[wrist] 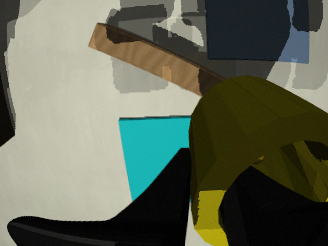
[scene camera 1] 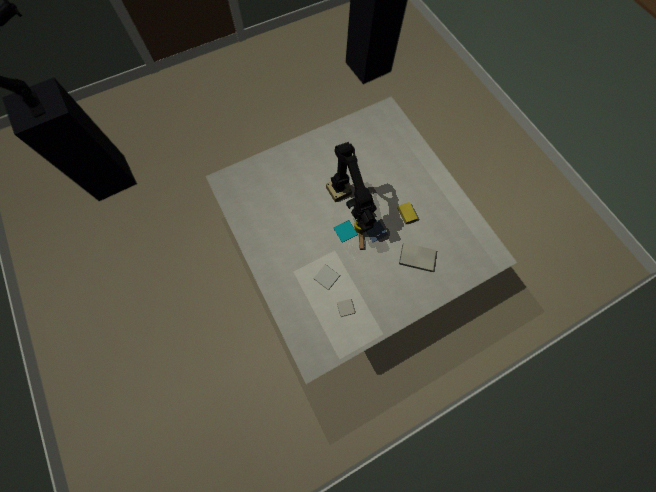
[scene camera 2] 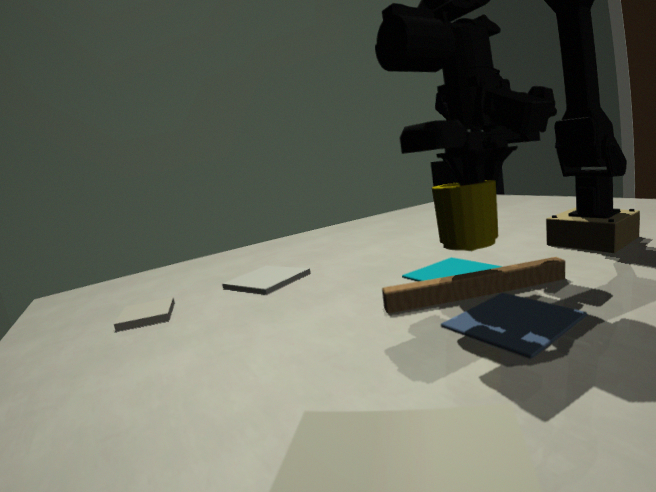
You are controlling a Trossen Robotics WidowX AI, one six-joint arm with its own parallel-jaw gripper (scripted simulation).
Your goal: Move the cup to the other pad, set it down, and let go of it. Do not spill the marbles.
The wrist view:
my gripper: 200,155
yellow cup: 239,120
teal pad: 148,144
wooden bar: 150,57
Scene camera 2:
teal pad: 452,266
wooden bar: 407,296
blue pad: 524,326
